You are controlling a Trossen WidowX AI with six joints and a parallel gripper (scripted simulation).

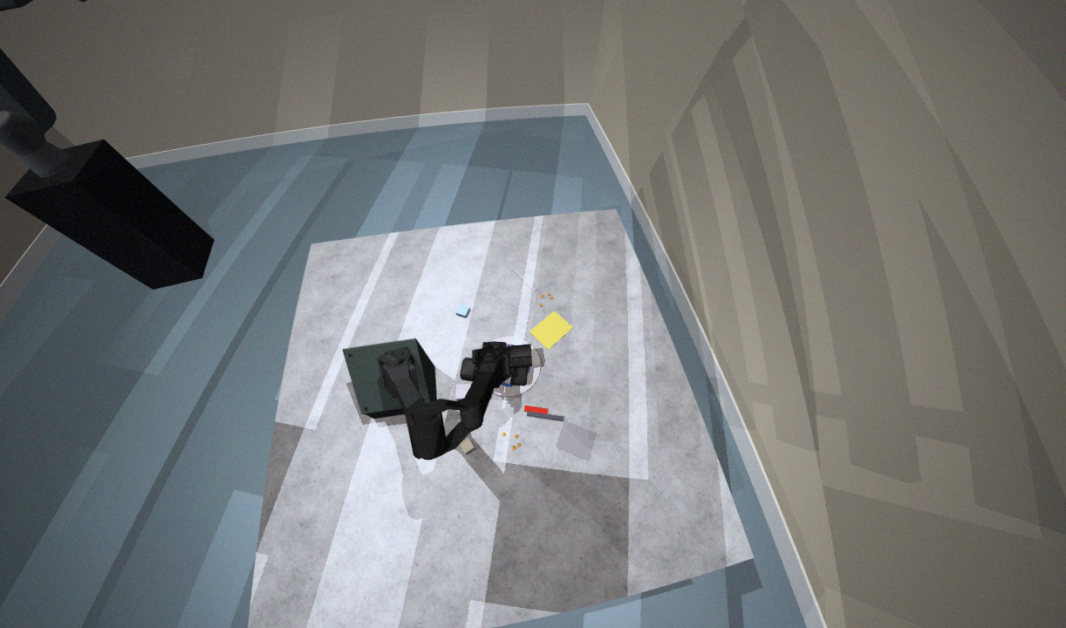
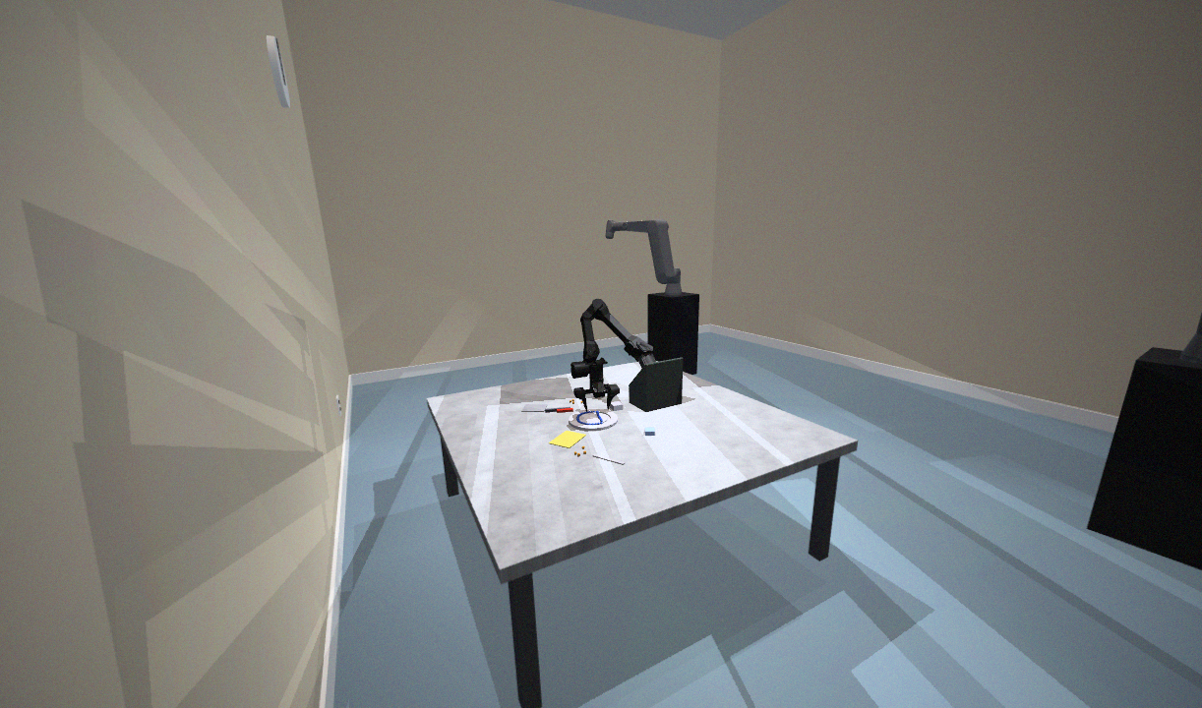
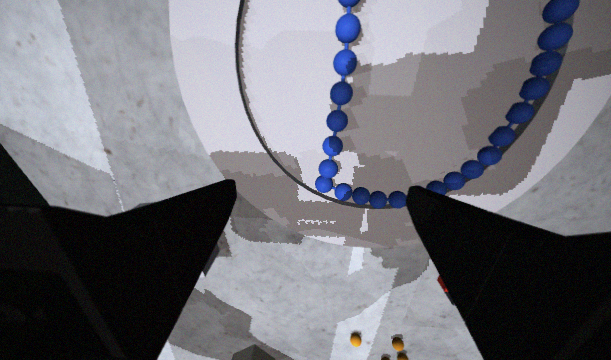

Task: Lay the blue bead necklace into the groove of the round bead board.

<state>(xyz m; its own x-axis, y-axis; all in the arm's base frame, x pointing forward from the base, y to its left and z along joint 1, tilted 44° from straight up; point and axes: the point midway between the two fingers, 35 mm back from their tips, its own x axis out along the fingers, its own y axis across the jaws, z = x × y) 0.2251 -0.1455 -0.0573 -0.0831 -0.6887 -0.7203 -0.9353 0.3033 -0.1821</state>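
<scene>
My gripper tip is now 5 cm short of the round white bead board, 4 cm to the right of it and 1 cm above it. Also, from my gripper tip: cream cube: 12 cm behind, 17 cm to the right; yellow sheet: 22 cm ahead, 13 cm to the left, 2 cm below; grey tool: 10 cm ahead, 13 cm to the right, 2 cm below.
</scene>
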